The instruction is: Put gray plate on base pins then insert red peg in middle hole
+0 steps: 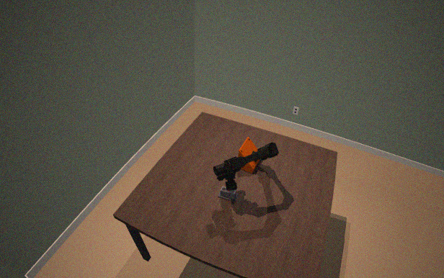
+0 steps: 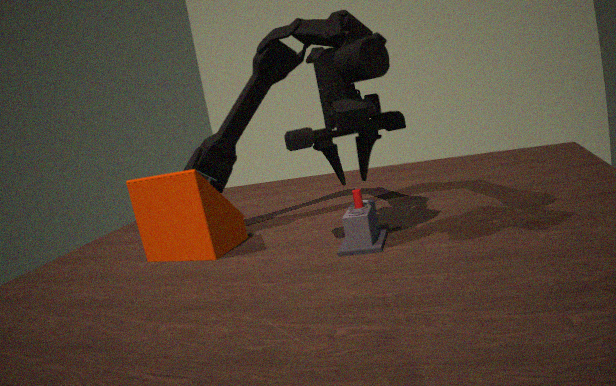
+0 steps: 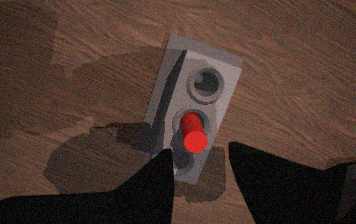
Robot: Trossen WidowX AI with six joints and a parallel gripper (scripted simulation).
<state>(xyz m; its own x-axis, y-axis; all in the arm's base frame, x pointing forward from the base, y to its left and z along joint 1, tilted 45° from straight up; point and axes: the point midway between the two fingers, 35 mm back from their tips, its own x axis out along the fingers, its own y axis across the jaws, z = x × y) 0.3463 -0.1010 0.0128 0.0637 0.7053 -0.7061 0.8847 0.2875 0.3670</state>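
Now: gripper tip 5 cm above the red peg. From my gripper tip the other things lie so: gray plate 5 cm below.
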